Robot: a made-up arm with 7 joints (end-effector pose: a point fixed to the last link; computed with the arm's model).
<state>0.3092 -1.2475 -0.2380 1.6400 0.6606 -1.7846 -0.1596</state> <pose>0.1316 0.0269 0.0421 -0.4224 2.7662 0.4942</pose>
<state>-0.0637 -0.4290 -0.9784 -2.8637 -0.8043 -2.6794 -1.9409</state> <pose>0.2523 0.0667 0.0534 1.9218 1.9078 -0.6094</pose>
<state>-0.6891 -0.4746 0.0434 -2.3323 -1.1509 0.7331 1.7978</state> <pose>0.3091 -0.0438 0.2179 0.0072 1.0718 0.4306</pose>
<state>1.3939 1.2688 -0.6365 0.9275 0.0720 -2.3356 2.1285</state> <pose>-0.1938 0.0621 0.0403 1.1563 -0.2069 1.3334</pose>
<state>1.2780 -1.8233 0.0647 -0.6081 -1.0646 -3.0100 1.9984</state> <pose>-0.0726 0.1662 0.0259 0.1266 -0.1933 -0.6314</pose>
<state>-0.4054 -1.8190 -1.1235 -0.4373 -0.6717 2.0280 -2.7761</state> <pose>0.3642 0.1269 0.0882 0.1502 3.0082 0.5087</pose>
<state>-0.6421 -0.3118 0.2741 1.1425 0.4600 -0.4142 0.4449</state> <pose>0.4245 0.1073 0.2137 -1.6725 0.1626 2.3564</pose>
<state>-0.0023 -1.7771 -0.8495 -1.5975 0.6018 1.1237 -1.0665</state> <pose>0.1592 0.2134 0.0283 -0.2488 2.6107 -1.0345</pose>
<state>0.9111 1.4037 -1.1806 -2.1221 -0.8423 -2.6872 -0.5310</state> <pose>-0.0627 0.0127 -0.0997 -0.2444 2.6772 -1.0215</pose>
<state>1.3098 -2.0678 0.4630 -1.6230 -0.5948 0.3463 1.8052</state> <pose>-0.0590 0.2508 0.1366 -0.0379 -1.6630 2.5429</pose>
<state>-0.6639 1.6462 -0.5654 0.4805 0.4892 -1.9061 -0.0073</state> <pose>0.4496 0.0568 0.2743 2.0836 1.2281 -0.0089</pose>
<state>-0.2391 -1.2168 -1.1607 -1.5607 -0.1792 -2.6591 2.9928</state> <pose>0.3160 0.1587 0.0286 0.6520 -0.4504 1.5253</pose>
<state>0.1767 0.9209 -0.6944 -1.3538 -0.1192 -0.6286 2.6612</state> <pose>0.2596 -0.1664 -0.0312 0.1573 -0.6022 -0.8179</pose>
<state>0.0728 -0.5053 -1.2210 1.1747 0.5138 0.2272 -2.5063</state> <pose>0.3391 0.1187 -0.0441 1.1667 0.5055 0.7798</pose>
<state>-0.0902 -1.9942 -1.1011 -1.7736 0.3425 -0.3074 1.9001</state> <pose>0.2275 0.2023 -0.0420 -0.7393 -0.9618 -2.7049</pose>
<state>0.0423 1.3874 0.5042 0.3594 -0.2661 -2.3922 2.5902</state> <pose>0.2666 0.0158 0.1557 1.1519 0.5430 2.2320</pose>
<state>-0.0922 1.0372 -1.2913 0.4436 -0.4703 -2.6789 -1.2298</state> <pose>0.3712 -0.0083 0.0543 -1.8460 -0.5289 -0.7134</pose>
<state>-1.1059 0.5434 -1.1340 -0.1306 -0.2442 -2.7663 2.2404</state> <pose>0.4689 0.0549 0.3892 0.9657 1.9760 -2.0778</pose>
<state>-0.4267 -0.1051 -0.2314 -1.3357 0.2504 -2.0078 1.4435</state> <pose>0.2323 0.0495 0.1210 0.7859 0.5781 -2.7346</pose>
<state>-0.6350 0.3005 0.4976 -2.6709 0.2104 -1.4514 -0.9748</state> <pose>0.3181 -0.1014 0.4256 0.6635 -3.0015 0.2710</pose>
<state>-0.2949 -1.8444 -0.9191 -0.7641 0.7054 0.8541 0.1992</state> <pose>0.3600 0.2263 -0.0132 0.1989 0.7190 -2.5130</pose>
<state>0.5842 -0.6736 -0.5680 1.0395 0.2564 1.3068 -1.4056</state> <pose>0.0231 0.1791 -0.0478 1.2956 2.2133 -1.1593</pose>
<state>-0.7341 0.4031 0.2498 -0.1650 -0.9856 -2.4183 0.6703</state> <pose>0.3471 0.0323 0.3315 -0.8489 -1.2347 1.7403</pose>
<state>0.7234 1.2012 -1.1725 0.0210 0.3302 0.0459 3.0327</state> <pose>-0.0684 -0.0200 -0.1575 0.3644 -0.8904 -2.0563</pose>
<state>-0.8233 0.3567 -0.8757 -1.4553 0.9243 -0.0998 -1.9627</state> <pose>0.4610 -0.1412 0.1924 -1.0418 1.3367 0.0210</pose>
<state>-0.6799 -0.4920 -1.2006 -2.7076 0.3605 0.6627 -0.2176</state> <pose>0.3979 -0.1144 0.2451 -1.7790 0.4563 -0.5326</pose>
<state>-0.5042 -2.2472 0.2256 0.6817 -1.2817 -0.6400 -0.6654</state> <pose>0.4415 0.1335 0.4082 -2.3622 1.6834 -0.8063</pose>
